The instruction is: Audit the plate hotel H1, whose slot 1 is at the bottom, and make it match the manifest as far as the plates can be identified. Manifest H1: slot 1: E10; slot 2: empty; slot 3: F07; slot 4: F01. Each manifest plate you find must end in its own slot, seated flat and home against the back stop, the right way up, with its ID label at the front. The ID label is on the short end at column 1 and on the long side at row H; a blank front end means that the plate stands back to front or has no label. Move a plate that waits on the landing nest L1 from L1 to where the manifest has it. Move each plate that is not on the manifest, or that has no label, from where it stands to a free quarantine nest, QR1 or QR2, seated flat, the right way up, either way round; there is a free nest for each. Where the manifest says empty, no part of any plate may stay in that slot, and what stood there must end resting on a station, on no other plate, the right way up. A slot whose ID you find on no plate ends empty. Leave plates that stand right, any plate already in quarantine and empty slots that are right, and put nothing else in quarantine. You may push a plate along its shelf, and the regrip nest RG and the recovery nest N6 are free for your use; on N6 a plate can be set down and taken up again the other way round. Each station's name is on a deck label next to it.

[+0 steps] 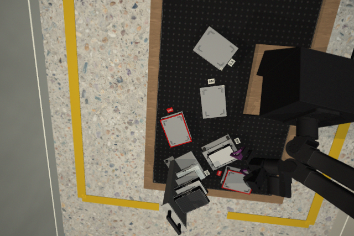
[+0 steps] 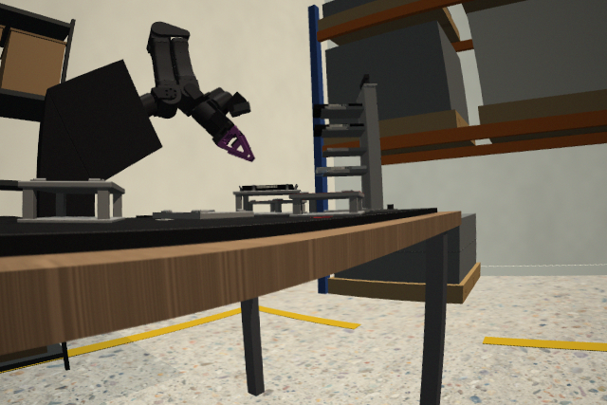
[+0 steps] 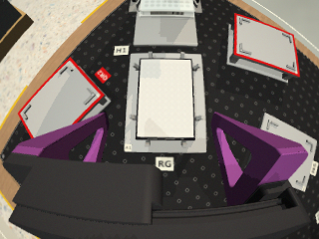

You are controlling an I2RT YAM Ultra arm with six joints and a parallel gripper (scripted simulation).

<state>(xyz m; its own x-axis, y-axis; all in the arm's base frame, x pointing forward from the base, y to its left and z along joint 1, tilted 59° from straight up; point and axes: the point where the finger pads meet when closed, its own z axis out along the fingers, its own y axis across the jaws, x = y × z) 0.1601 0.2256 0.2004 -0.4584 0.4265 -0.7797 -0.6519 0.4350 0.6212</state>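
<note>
Right now my hand is 10 cm above the regrip nest RG, 5 cm short of it and 3 cm to the right of it. Round my hand: quarantine nest QR2: 18 cm to the left, 12 cm below, 9 cm behind; H1 deck label: 19 cm to the left, 15 cm below, 8 cm ahead; white well plate: 19 cm ahead, 15 cm to the left, 5 cm below.
</note>
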